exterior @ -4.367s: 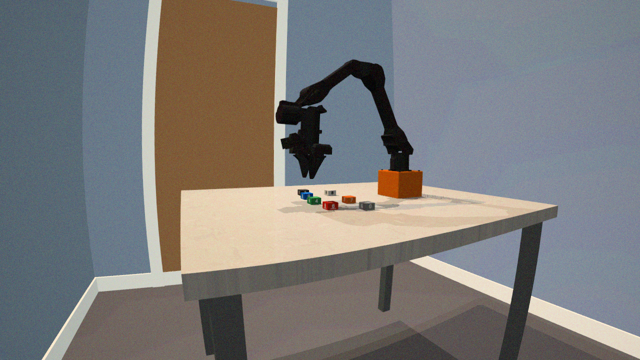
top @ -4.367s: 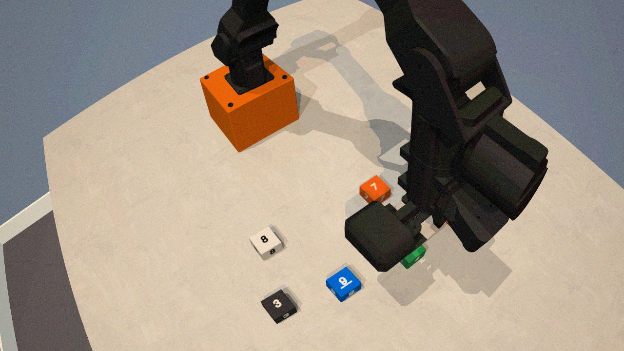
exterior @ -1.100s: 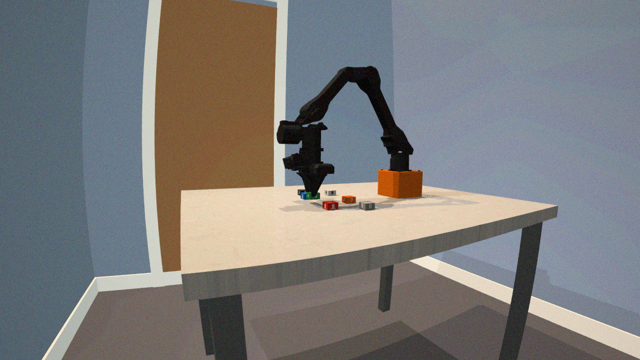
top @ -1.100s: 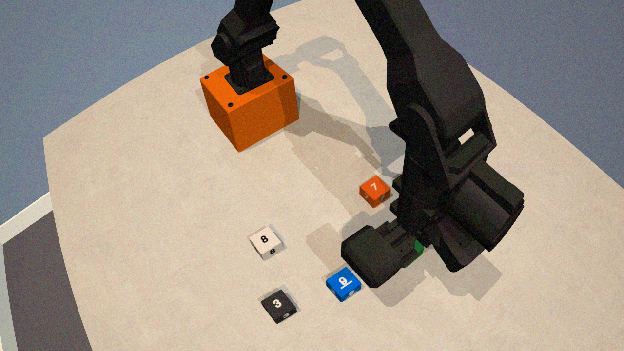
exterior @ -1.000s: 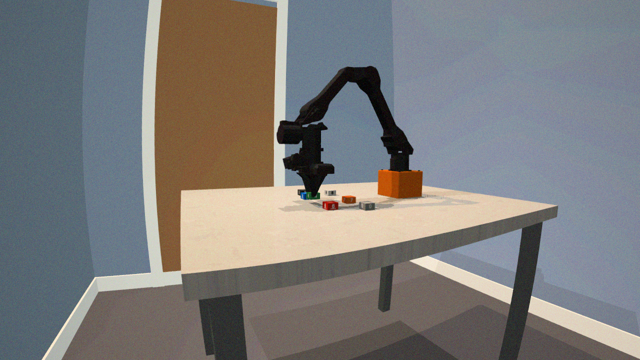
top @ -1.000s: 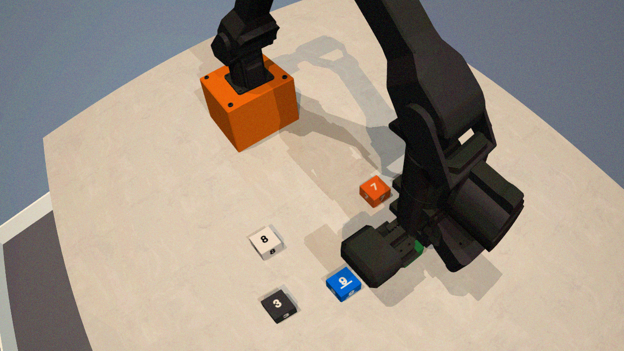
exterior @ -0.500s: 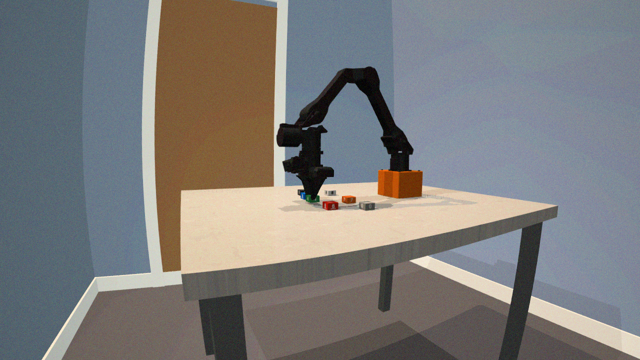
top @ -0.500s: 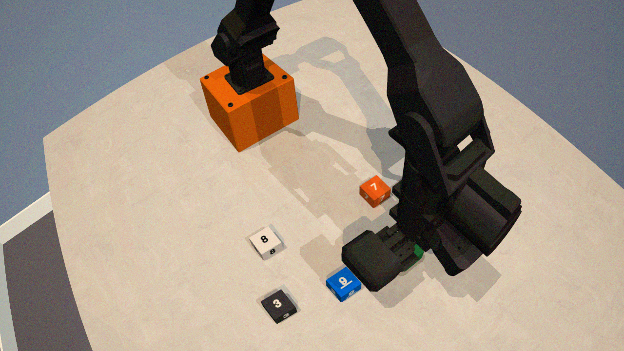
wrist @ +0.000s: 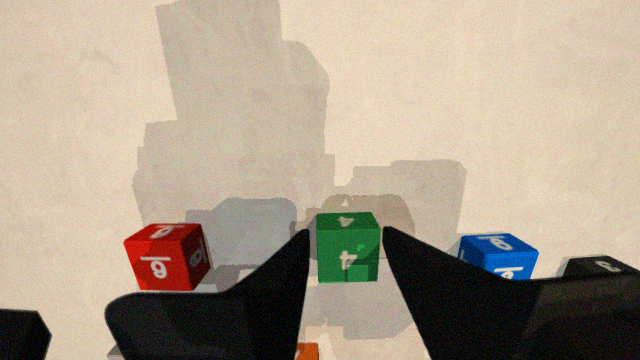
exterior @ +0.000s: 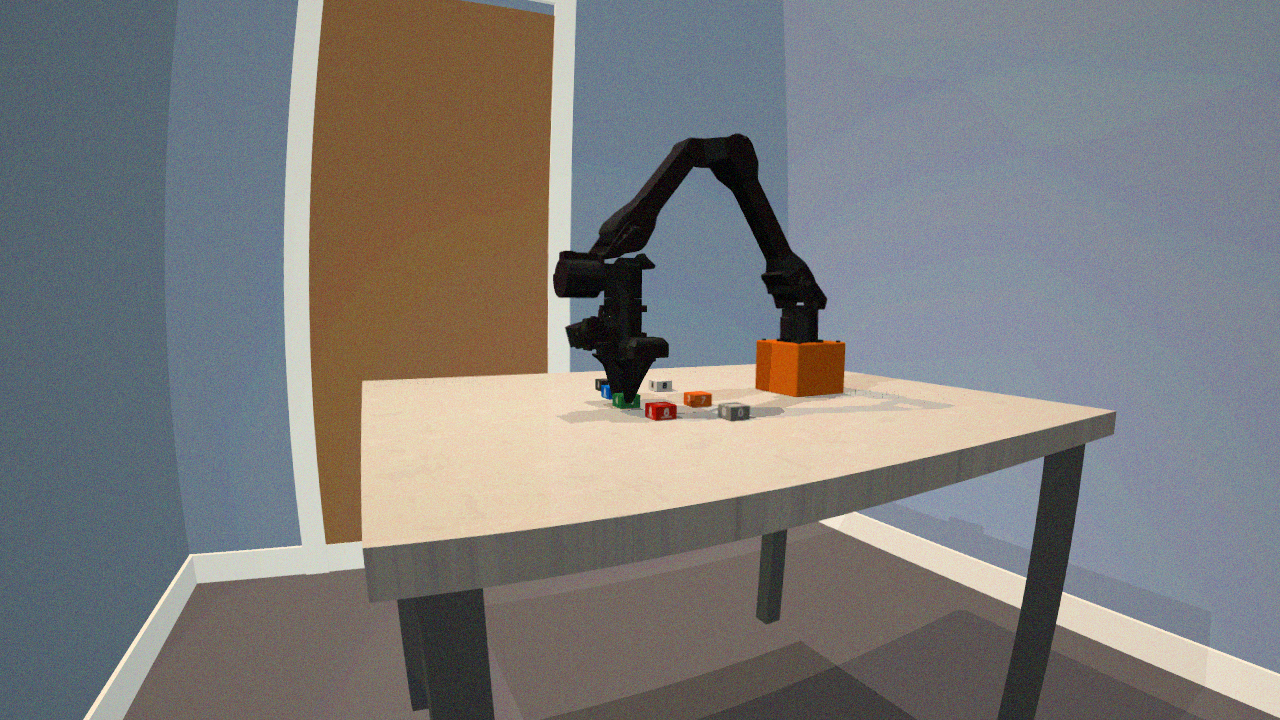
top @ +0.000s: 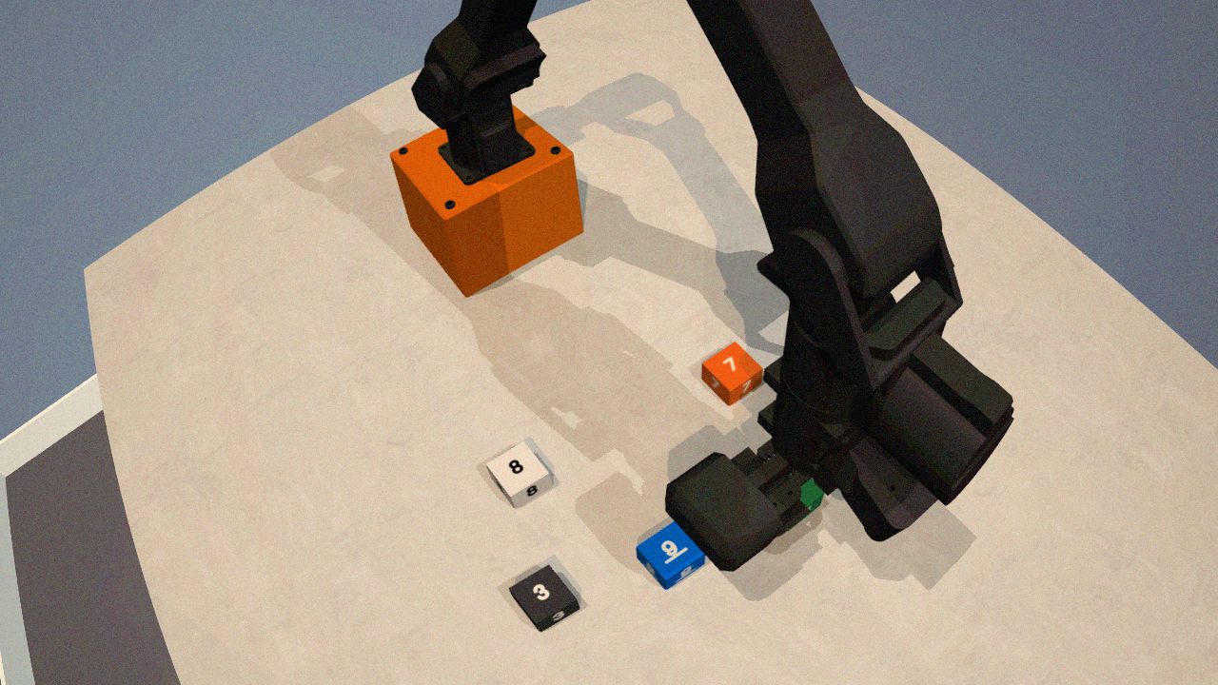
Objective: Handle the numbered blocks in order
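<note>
Now: gripper tip 10 mm past the green block. The rest, counted from my gripper tip: blue 9 block 20 mm behind, 90 mm to the right; then red block 20 mm behind, 100 mm to the left; then orange 7 block 120 mm behind, 30 mm to the left.
</note>
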